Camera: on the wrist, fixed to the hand. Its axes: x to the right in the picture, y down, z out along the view.
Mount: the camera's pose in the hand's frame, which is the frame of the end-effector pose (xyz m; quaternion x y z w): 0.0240 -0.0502 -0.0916 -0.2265 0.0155 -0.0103 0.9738
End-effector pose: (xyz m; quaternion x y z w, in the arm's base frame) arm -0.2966 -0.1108 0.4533 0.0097 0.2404 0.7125 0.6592
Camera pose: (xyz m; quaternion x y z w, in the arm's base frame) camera -0.2831 -0.1176 0.3472 -0.1534 0.0830 0.7416 0.6477
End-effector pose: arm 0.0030 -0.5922 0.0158 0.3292 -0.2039 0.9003 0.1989
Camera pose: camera -0.0360 -0.4991 -0.0203 0.2637 -0.3960 0.8336 0.2807
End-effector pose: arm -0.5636 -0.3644 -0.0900 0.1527 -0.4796 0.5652 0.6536
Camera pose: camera -0.4799 -0.2980 -0.0988 -0.0032 -0.5834 0.4374 0.6843
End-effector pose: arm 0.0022 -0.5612 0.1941 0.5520 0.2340 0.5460 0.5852
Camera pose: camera -0.0519 -0.4936 0.1310 0.3941 0.1190 0.5872 0.6969
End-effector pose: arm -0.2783 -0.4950 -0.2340 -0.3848 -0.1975 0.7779 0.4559
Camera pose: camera -0.1859 -0.4529 -0.2683 -0.4880 -0.3654 0.7021 0.3679
